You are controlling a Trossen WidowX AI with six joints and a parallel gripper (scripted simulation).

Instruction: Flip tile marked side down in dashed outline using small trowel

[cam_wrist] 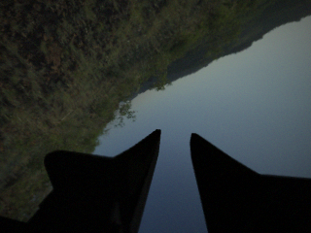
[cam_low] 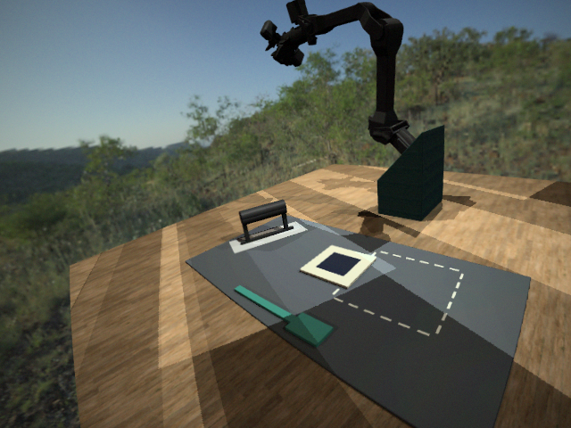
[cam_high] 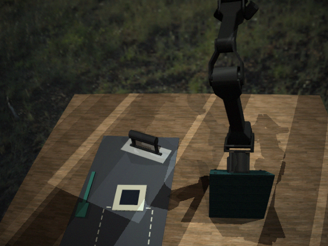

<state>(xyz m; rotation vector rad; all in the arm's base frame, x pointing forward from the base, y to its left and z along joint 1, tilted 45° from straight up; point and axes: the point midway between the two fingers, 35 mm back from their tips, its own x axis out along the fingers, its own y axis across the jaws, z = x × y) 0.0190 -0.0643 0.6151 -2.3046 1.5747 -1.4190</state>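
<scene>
My gripper tip is 31 cm short of the pale grey flat trowel, 30 cm to the right of it and 51 cm above it. Also, from my gripper tip: tile 32 cm ahead, 54 cm to the left, 54 cm below; green trowel 49 cm ahead, 57 cm to the left, 54 cm below; dark mat 35 cm ahead, 54 cm to the left, 57 cm below.
</scene>
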